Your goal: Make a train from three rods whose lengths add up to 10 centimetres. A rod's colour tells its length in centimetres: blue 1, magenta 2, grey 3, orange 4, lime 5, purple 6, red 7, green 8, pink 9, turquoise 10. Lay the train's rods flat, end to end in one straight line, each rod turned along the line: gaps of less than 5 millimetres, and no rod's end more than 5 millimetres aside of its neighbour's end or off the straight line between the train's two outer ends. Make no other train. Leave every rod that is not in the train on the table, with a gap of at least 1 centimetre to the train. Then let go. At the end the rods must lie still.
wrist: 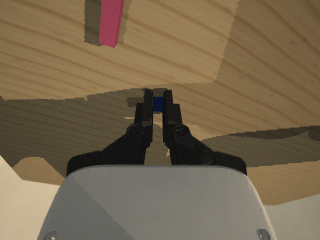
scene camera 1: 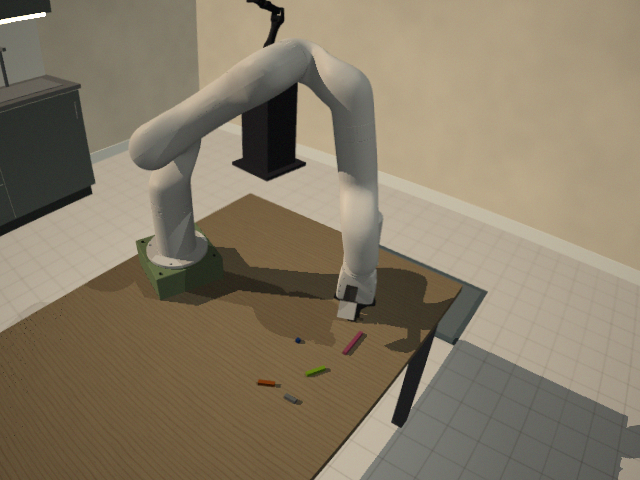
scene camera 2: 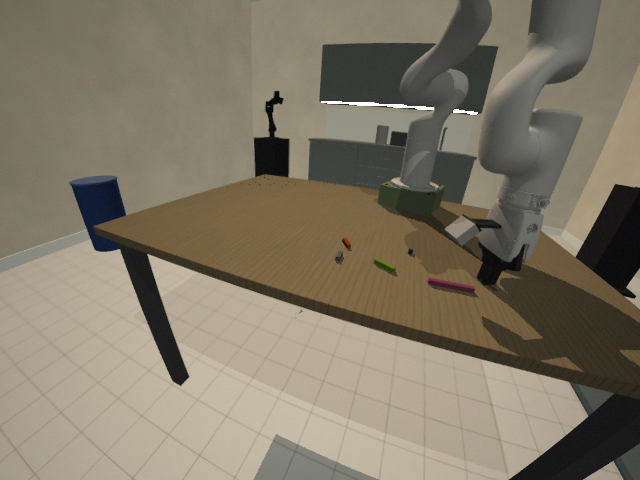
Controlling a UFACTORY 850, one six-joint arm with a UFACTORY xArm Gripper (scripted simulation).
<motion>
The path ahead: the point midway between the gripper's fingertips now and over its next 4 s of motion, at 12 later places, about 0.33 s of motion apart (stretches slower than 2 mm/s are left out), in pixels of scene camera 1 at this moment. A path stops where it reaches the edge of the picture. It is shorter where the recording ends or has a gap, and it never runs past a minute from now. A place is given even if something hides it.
My gripper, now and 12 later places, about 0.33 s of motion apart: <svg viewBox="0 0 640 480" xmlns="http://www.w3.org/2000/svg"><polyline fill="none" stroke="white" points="352,317 352,314 354,301 355,291 354,291 333,306 305,320 289,327 288,330 288,342 288,350 288,352 288,353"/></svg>
</motion>
